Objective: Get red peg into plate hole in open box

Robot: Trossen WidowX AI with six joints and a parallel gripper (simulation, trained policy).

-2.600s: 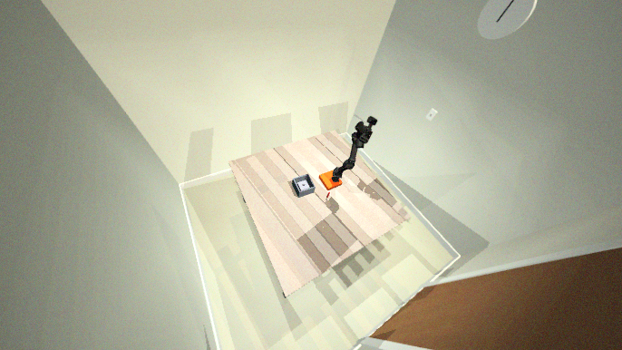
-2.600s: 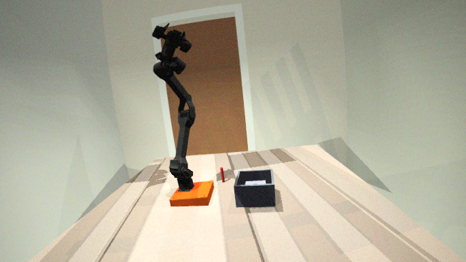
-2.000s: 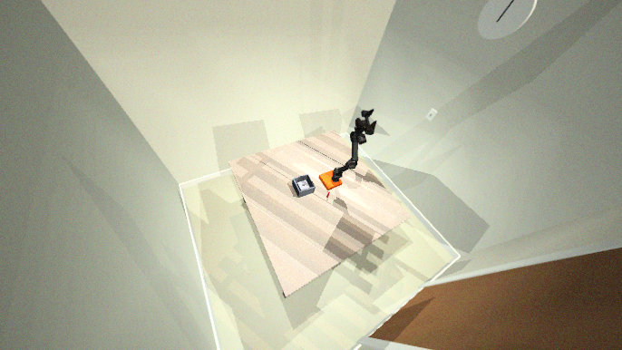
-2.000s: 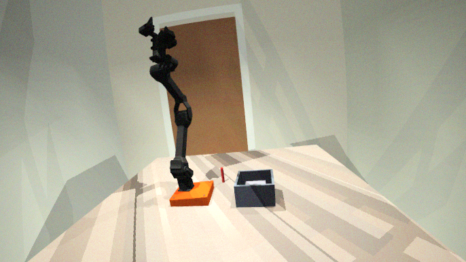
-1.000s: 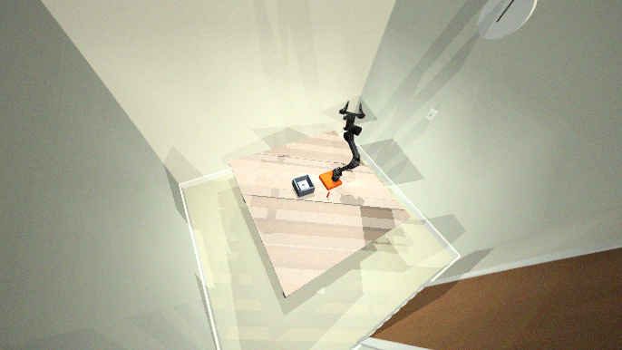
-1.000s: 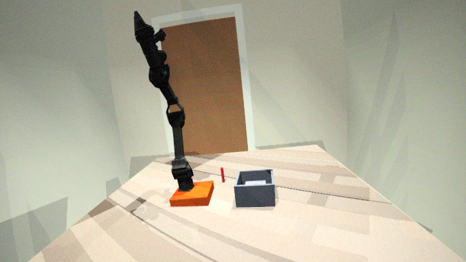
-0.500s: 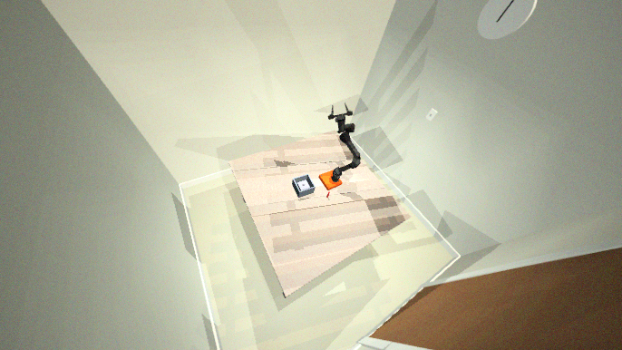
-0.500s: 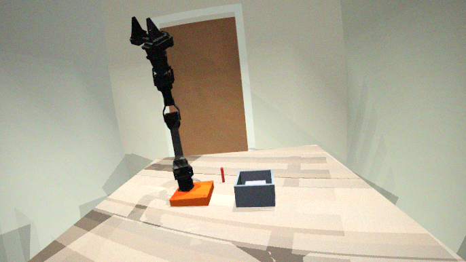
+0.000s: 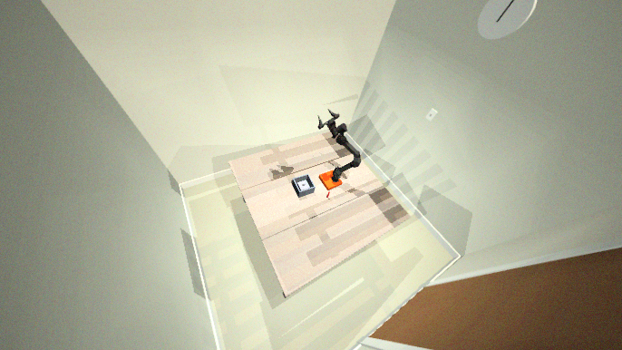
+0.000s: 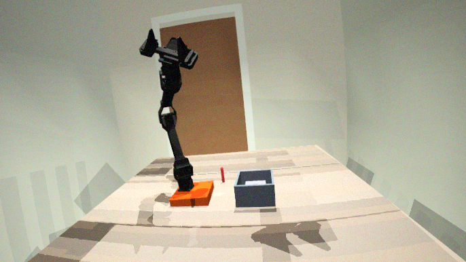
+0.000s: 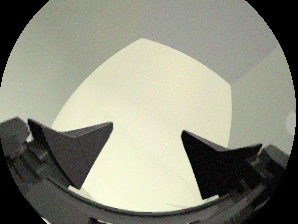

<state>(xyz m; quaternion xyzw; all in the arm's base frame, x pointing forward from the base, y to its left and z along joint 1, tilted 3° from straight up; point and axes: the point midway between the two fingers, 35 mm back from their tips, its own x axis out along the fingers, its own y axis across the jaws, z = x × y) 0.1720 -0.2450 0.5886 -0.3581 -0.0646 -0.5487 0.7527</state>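
Now: gripper tip 10 mm past the red peg, 410 mm to the right of it and 610 mm above it. From my gripper tip the other things lie so: plate: 180 mm ahead, 250 mm to the left, 610 mm below; box: 180 mm ahead, 250 mm to the left, 630 mm below.
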